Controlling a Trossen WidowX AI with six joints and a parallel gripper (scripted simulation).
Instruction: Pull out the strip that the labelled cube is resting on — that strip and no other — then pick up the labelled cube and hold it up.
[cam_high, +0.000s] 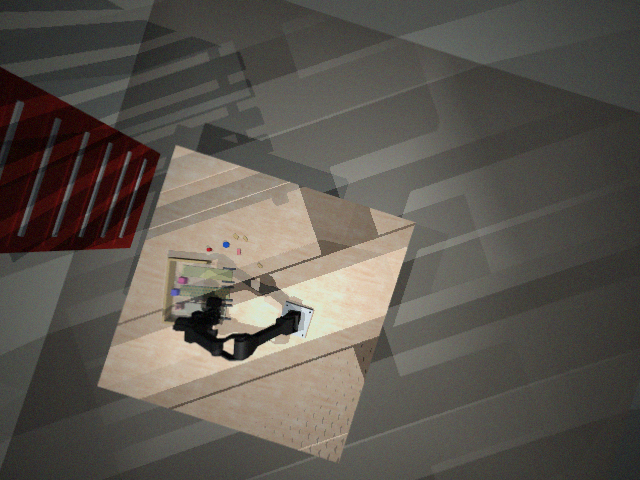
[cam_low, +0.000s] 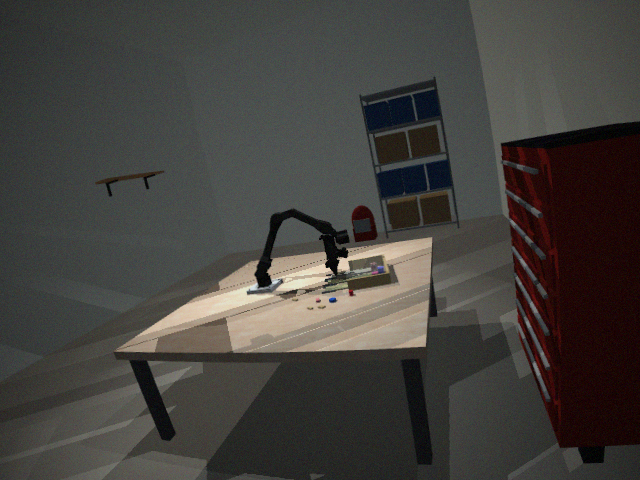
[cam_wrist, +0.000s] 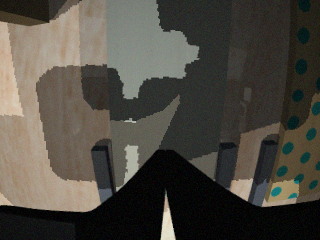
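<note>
Now: the grey strip 90 mm ahead of my gripper tip.
</note>
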